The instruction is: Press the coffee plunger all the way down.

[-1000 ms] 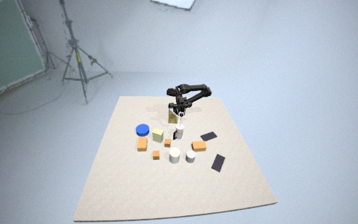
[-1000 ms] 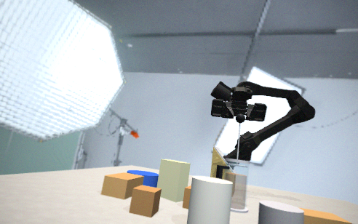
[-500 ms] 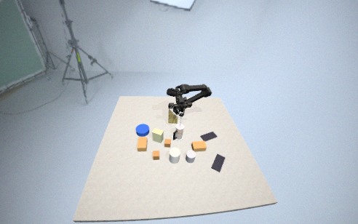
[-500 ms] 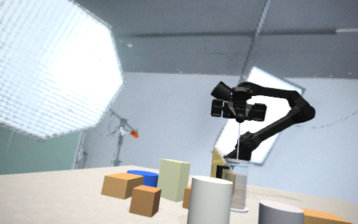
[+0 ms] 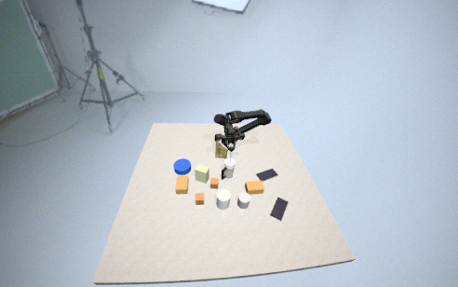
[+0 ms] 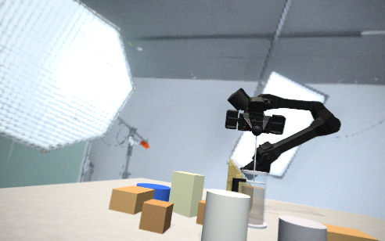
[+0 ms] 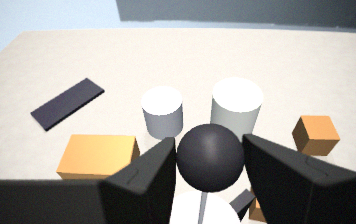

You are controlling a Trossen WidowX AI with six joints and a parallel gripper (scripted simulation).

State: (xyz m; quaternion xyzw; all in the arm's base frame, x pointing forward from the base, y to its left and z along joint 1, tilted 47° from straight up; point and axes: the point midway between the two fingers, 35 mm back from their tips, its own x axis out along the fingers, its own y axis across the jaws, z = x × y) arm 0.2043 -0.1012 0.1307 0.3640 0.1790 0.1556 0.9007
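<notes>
Right now the coffee press is 10 mm to the right of my gripper tip and 130 mm below it. The rest, counted from my gripper tip: grey cylinder 210 mm ahead, 80 mm to the left, 220 mm below; pale block 20 mm ahead, 180 mm to the right, 200 mm below; white cylinder 210 mm ahead, 40 mm to the right, 210 mm below.
</notes>
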